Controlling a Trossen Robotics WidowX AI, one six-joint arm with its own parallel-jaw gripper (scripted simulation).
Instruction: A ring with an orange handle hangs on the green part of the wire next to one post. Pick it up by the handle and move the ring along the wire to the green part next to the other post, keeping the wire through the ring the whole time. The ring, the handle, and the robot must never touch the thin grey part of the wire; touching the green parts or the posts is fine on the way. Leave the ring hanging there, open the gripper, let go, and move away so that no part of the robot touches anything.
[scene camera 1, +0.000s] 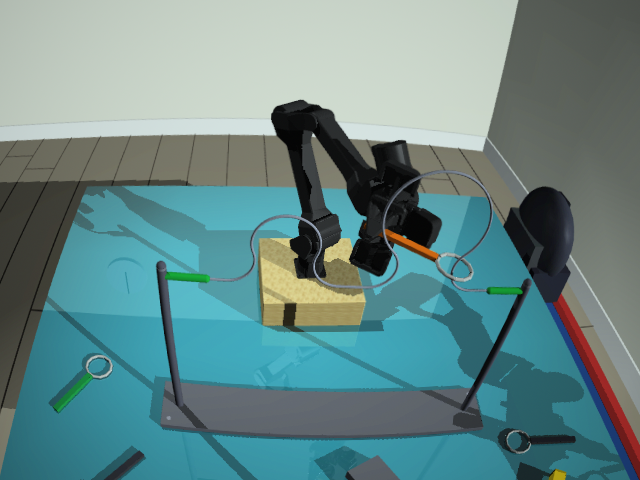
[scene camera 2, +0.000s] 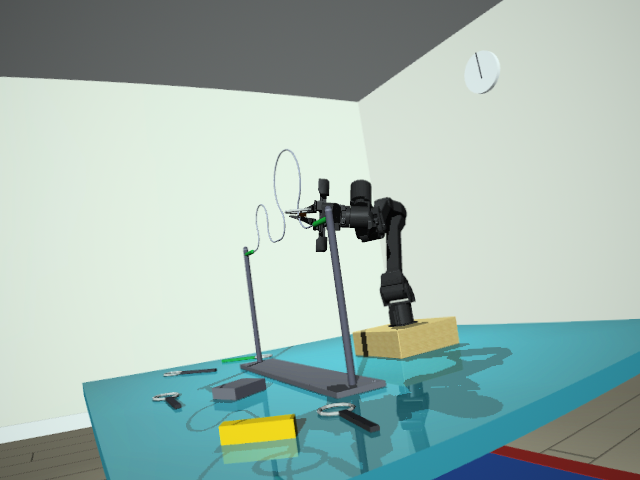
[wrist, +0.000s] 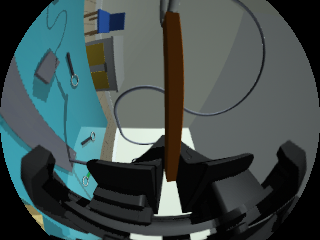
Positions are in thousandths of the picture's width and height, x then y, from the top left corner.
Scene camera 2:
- my gripper: 452, 447
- yellow block: 426, 893
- grey block: 373, 811
